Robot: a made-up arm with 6 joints.
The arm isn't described. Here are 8 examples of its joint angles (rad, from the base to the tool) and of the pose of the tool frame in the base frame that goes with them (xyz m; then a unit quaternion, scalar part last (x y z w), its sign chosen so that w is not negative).
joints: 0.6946 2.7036 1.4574 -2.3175 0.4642 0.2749
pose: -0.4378 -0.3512 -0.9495 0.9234 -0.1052 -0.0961 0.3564
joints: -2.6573 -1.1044 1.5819 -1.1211 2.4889 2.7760
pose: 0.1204 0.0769 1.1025 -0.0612 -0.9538 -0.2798 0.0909
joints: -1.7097 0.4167 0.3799 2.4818 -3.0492 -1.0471
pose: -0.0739 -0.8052 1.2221 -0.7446 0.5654 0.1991 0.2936
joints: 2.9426 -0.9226 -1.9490 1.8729 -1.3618 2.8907
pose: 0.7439 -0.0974 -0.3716 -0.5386 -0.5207 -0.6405 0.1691
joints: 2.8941 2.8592 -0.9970 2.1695 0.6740 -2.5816
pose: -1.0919 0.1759 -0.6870 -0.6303 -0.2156 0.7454 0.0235
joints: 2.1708 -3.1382 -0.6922 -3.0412 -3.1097 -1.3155
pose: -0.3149 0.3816 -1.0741 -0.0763 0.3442 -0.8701 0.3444
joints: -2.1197 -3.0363 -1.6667 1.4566 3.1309 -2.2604
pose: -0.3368 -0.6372 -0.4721 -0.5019 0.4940 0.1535 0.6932
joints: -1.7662 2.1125 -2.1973 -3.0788 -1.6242 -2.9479
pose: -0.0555 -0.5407 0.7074 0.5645 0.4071 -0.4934 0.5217
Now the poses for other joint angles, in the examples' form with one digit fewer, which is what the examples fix.
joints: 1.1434 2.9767 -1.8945 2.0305 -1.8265 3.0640
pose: 0.404 0.780 -0.096 -0.327 0.801 -0.373 0.335
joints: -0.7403 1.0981 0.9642 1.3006 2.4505 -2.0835
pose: 0.985 -0.755 0.009 -0.475 0.410 0.592 0.507
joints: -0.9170 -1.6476 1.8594 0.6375 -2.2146 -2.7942
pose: -0.301 0.386 0.905 -0.819 0.236 0.522 0.039
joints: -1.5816 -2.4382 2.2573 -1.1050 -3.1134 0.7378
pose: 0.052 0.529 0.444 0.987 -0.139 0.023 0.082
